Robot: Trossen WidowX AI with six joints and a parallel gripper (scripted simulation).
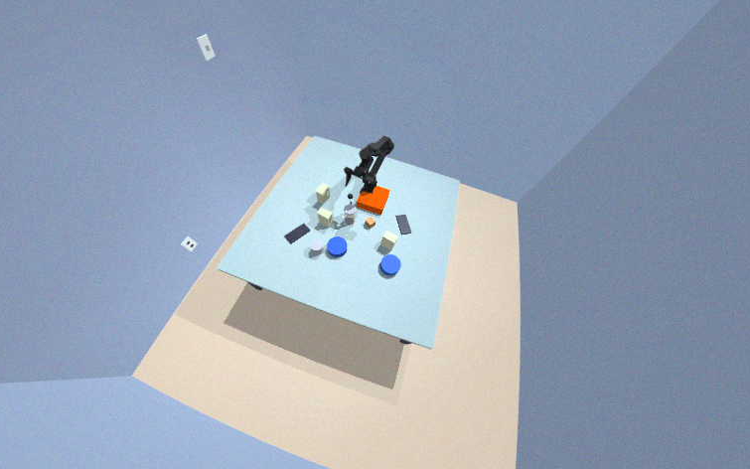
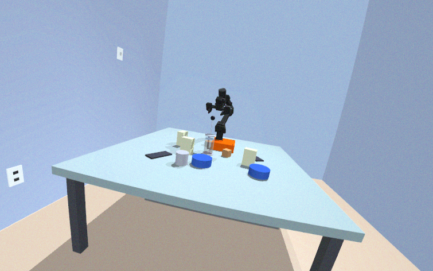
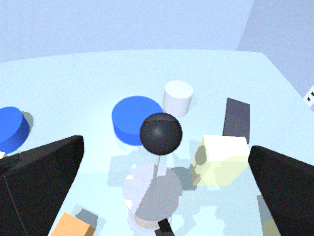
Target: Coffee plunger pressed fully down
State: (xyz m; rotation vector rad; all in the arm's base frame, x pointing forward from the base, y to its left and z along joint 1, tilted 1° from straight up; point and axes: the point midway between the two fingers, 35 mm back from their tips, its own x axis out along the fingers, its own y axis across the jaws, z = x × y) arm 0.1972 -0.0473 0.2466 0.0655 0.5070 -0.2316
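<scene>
Right now the coffee press is 1 cm ahead of my gripper tip, 1 cm to the right of it and 16 cm below it. From my gripper tip the other things lie so: grey cylinder (29 cm ahead, 13 cm to the right, 25 cm below); then orange cube (1 cm ahead, 13 cm to the left, 26 cm below).
</scene>
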